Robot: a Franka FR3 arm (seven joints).
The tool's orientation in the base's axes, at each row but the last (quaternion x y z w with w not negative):
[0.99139, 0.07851, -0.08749, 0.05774]
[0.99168, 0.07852, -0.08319, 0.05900]
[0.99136, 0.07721, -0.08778, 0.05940]
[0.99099, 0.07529, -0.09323, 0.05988]
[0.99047, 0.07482, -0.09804, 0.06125]
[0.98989, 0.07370, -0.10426, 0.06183]
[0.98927, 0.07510, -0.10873, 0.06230]
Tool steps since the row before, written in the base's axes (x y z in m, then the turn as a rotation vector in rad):
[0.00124, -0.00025, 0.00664, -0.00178, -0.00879, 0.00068]
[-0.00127, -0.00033, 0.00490, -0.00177, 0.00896, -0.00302]
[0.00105, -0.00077, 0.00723, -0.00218, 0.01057, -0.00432]
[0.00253, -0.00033, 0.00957, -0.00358, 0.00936, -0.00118]
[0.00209, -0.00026, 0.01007, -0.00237, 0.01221, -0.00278]
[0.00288, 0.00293, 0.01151, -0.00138, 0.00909, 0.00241]
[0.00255, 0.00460, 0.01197, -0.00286, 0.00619, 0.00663]
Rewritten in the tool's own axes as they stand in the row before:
[-0.00004, 0.00112, -0.00667, -0.00313, 0.00840, 0.00075]
[-0.00214, 0.00062, -0.00456, 0.00011, -0.00939, 0.00207]
[-0.00041, 0.00168, -0.00714, 0.00018, -0.01118, 0.00319]
[0.00056, 0.00173, -0.00974, -0.00196, -0.00988, 0.00054]
[-0.00006, 0.00166, -0.01015, -0.00007, -0.01266, 0.00148]
[0.00070, -0.00119, -0.01214, -0.00065, -0.00888, -0.00332]
[0.00040, -0.00282, -0.01276, -0.00341, -0.00583, -0.00670]

